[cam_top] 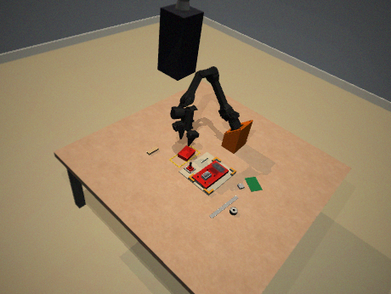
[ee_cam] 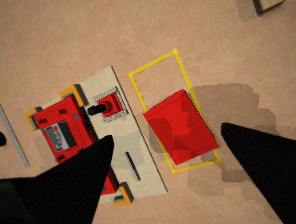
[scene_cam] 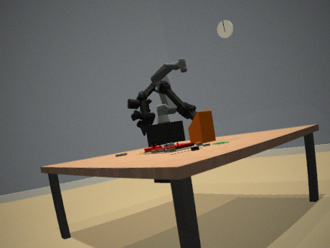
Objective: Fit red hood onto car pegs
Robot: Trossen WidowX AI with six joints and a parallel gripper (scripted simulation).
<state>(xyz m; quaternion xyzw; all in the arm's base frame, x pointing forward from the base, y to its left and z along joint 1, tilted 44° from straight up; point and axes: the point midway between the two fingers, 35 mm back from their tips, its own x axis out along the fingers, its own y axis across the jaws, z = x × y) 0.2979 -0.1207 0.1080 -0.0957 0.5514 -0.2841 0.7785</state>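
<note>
Now: gripper tip 100 mm above the red hood, 30 mm past it and 10 mm to the right of it. Also, from my gripper tip: grey strip (400 mm to the left, 120 mm ahead, 110 mm below); grey engine block (220 mm to the left, 90 mm below, 40 mm ahead); green card (430 mm to the left, 130 mm behind, 110 mm below).
</note>
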